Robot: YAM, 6 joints.
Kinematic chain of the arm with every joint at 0, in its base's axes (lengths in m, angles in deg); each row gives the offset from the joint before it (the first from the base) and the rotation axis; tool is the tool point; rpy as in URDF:
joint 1: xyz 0 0 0.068 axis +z
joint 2: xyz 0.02 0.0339 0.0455 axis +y
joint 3: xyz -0.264 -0.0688 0 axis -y
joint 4: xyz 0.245 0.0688 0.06 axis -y
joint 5: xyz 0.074 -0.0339 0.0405 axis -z
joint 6: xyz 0.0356 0 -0.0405 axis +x
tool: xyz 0 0 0 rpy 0 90 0
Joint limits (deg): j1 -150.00..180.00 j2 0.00..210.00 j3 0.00..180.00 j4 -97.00..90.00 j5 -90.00..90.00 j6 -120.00..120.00
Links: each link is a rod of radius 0.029 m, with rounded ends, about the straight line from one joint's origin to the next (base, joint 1, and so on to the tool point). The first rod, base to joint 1, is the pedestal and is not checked.
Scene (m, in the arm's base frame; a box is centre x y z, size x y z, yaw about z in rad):
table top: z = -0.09
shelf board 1: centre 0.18 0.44 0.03 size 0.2 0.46 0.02 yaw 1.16
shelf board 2: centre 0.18 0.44 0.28 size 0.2 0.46 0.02 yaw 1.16
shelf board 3: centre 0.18 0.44 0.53 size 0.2 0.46 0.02 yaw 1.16
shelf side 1: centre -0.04 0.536 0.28 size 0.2 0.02 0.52 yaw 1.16
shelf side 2: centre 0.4 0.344 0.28 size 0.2 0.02 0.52 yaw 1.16
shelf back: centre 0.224 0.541 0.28 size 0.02 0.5 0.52 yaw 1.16
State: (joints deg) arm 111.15 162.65 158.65 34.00 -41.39 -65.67
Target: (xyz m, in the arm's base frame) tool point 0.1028 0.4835 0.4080
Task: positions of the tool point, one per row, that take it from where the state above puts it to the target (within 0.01 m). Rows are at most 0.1 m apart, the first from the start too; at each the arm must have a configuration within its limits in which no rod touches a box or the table.
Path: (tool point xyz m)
1: -0.2299 0.5349 0.3308
2: -0.2146 0.5008 0.3698
3: -0.1965 0.4575 0.3999
4: -0.1763 0.4068 0.4197
5: -0.0969 0.3807 0.4290
6: -0.0317 0.3375 0.4251
7: 0.0160 0.2843 0.4080
8: 0.0343 0.3372 0.4248
9: 0.0553 0.3896 0.4303
10: 0.0784 0.4392 0.4245
11: 0.1028 0.4835 0.4080

